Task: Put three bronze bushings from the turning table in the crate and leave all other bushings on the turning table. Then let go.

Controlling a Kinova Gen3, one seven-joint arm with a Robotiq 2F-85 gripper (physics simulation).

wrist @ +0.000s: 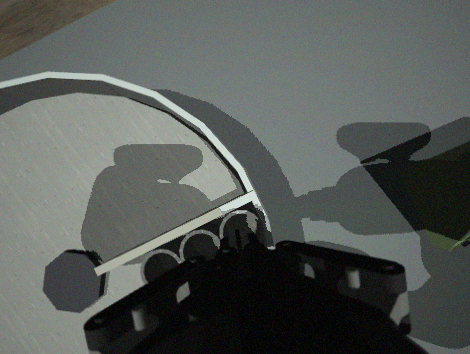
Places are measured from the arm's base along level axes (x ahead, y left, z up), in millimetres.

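Where they show: gripper, fingertip midpoint: (pixel 238 240).
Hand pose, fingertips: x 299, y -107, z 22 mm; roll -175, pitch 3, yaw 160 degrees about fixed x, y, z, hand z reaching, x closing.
After its pixels a point has its place.
The turning table (pixel 60 125) @(y -299, x 414, z -29 mm) is a pale round disc with a raised white rim, at the left of the wrist view. Three ring-shaped bushings (pixel 160 266) @(y -113, x 388, z -23 mm) (pixel 199 245) (pixel 240 225) stand in a row on it, along the near side of a pale bar; their colour is too dark to tell, and the gripper partly covers them. My gripper (pixel 238 240) @(y -107, x 299, z 23 mm) is shut, with nothing between its fingers, its tips over the bushing nearest the rim. A dark green, box-like thing (pixel 430 190) @(y -32, x 91, z -48 mm), perhaps the crate, shows in part at the right edge; its contents are not visible.
The pale bar (pixel 165 241) @(y -134, x 362, z -2 mm) runs from a dark eight-sided hub (pixel 74 281) @(y -143, x 473, z -21 mm) to the turning table's rim. Grey table top (pixel 300 60) @(y -248, x 124, z -82 mm) lies beyond the rim, with shadows of the arm across it. A brown wooden surface (pixel 40 22) shows at the top left corner.
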